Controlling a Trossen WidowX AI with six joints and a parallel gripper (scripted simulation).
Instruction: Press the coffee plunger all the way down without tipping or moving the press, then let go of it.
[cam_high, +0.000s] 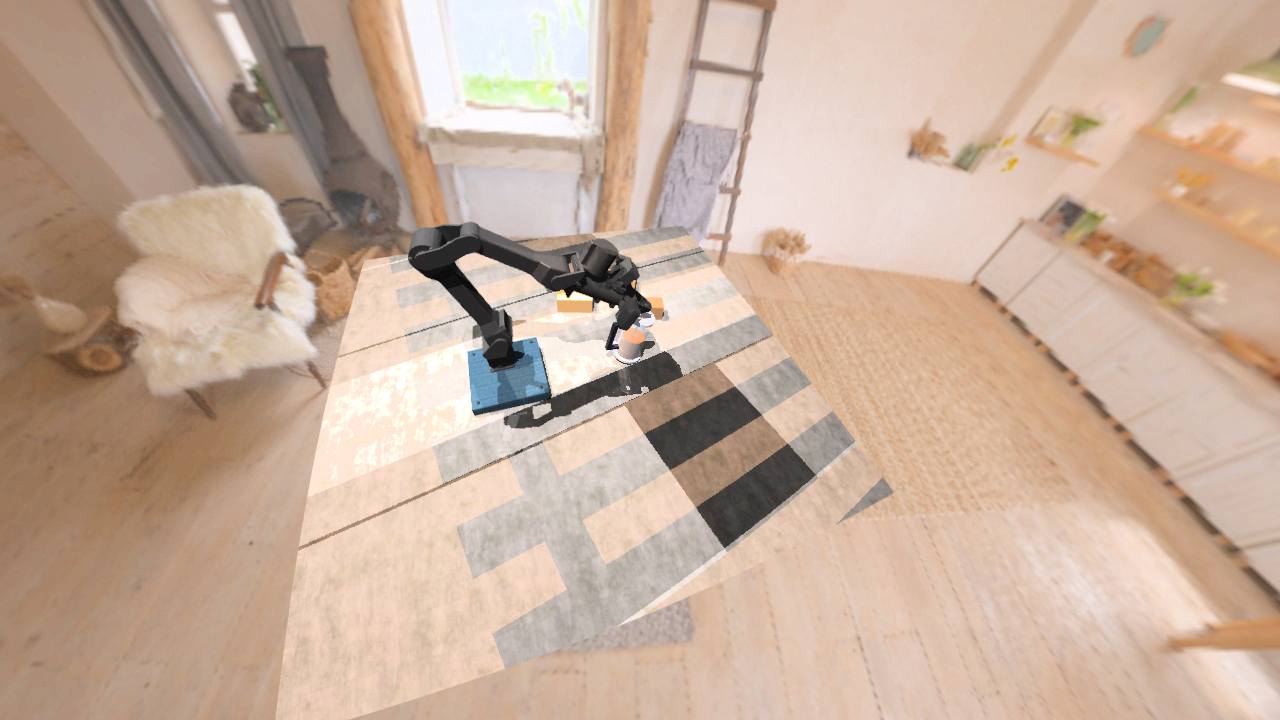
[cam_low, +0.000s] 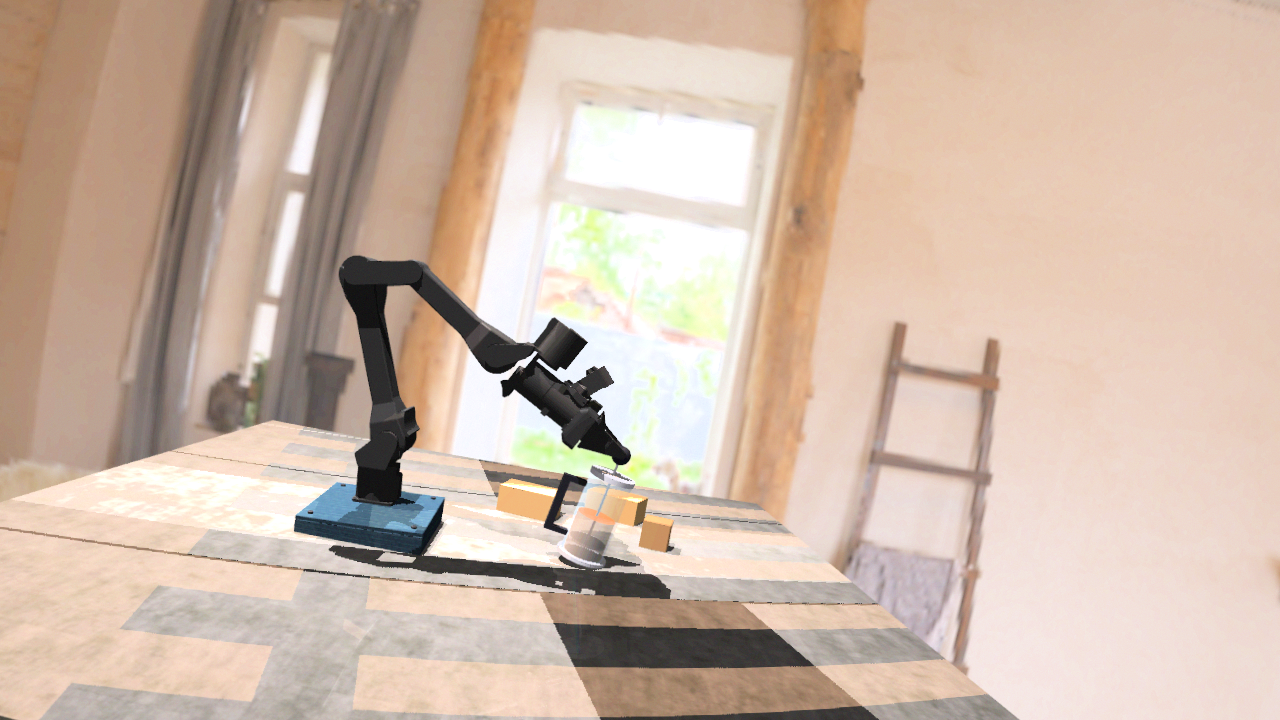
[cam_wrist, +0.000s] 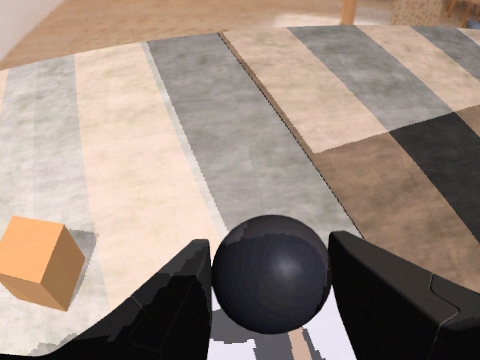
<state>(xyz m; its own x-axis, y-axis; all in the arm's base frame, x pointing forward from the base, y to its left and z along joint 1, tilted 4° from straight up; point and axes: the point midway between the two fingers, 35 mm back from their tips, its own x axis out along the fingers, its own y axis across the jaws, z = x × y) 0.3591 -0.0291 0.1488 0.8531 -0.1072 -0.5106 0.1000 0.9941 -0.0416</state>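
The coffee press is 4 cm behind my gripper tip and 9 cm below it.
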